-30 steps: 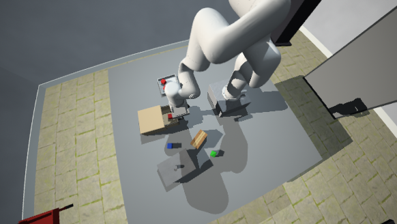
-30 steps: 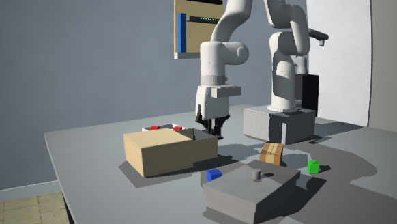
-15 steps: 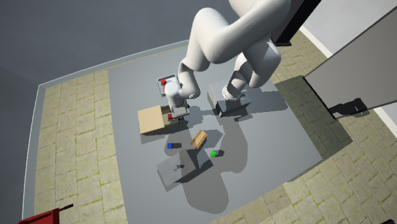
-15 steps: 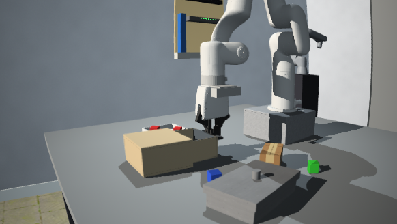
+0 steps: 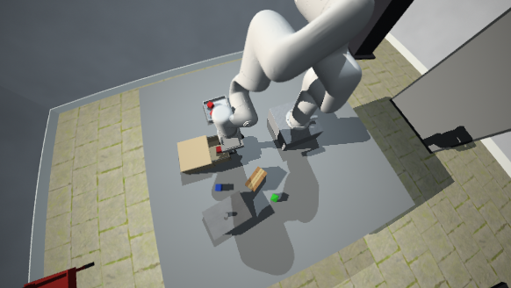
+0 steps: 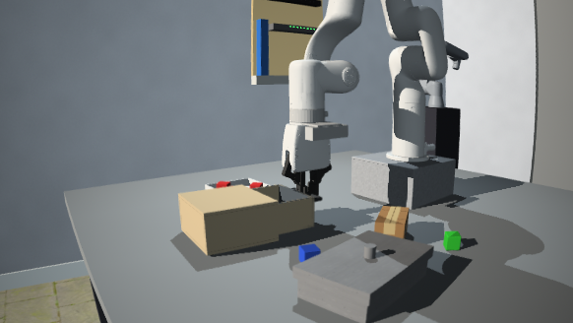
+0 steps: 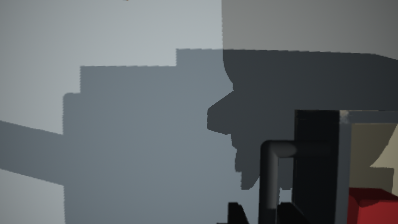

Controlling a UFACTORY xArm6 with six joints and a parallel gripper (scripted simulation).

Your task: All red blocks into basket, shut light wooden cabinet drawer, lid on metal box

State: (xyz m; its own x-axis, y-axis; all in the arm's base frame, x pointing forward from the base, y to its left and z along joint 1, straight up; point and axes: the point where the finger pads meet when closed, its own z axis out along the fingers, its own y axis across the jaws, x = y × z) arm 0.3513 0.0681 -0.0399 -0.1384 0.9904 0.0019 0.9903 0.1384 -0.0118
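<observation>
Right now the drawer is 8 cm ahead of my hand, 3 cm below it and 1 cm to the left of it. Round my hand: blue block (20 cm to the left, 10 cm ahead, 5 cm below); light wooden cabinet (14 cm ahead, 3 cm below, 2 cm to the left); cardboard box (19 cm to the left, 9 cm behind, 3 cm below).
</observation>
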